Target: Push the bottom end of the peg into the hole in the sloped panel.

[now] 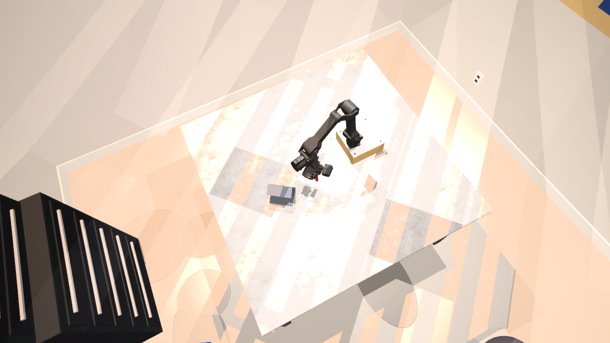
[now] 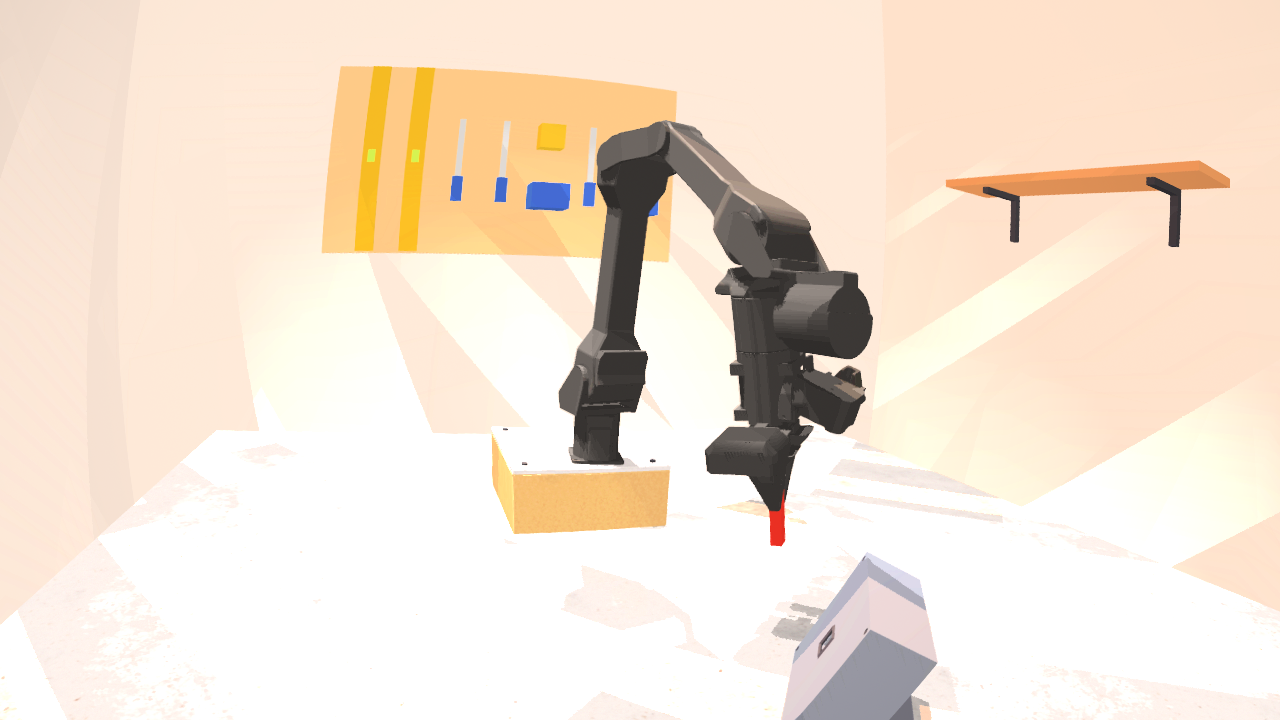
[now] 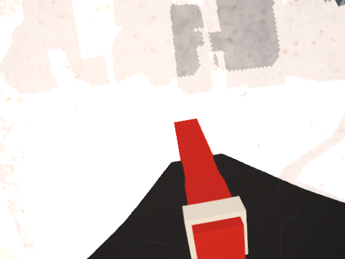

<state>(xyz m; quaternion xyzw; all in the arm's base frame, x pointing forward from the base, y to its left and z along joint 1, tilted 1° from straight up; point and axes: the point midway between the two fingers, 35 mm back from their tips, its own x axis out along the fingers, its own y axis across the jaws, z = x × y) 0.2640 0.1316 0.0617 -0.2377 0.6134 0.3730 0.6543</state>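
Now: gripper tip 20 cm short of the sloped panel and 5 cm above it. Round my gripper tip: red square peg: 2 cm above.
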